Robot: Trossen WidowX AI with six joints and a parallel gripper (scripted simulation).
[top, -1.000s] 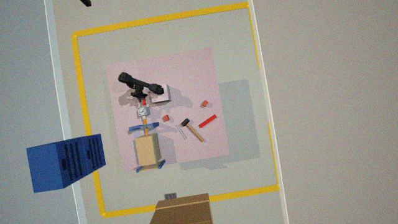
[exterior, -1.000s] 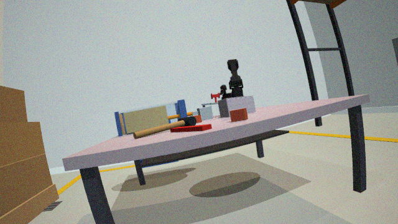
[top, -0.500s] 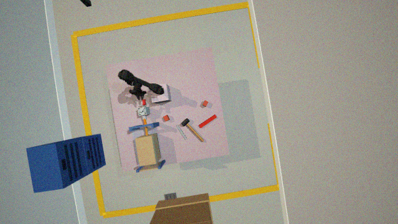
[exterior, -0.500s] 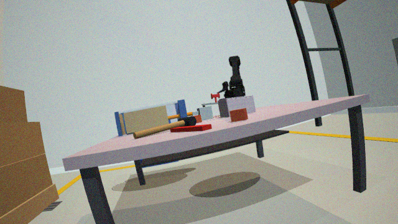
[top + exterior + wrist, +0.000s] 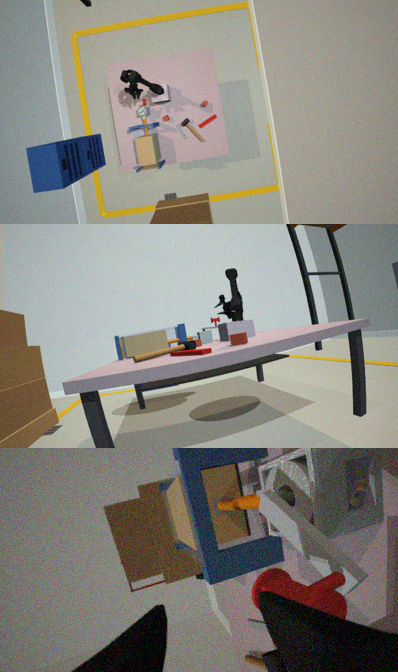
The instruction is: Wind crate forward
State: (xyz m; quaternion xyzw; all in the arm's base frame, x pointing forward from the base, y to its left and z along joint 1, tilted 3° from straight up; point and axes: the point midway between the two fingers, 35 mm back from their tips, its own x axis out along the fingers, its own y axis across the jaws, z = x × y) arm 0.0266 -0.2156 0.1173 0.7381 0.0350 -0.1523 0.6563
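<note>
Now: gripper tip 80 mm above the red knob, 30 mm to the right of it and 30 mm short of it. From my gripper tip the other things lie so: grey winch 190 mm below, 90 mm ahead, 50 mm to the right; blue steel frame 260 mm ahead, 110 mm below, 60 mm to the right; winch handle 110 mm below, 60 mm ahead.
</note>
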